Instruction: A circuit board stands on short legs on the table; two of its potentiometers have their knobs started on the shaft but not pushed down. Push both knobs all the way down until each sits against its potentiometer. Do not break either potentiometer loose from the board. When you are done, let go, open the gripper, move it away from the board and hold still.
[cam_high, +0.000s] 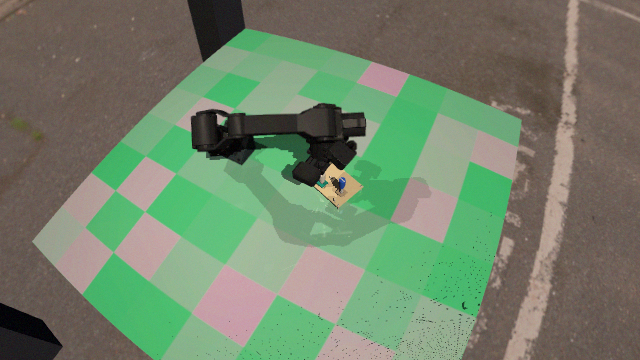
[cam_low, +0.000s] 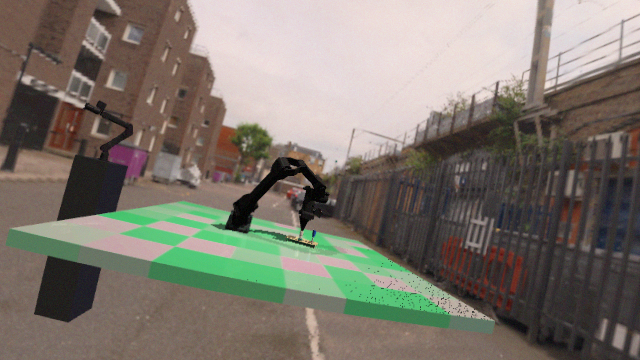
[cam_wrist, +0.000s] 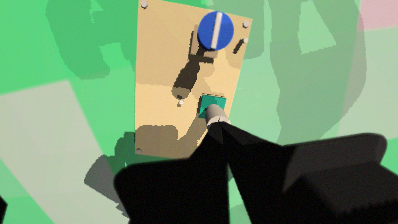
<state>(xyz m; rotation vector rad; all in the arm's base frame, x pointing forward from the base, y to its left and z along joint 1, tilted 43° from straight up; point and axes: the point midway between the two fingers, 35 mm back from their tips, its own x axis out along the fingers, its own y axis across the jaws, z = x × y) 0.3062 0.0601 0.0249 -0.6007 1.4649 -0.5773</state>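
Right now the white knob is 1 cm below my gripper tip. Round my gripper tip: blue knob: 6 cm ahead.
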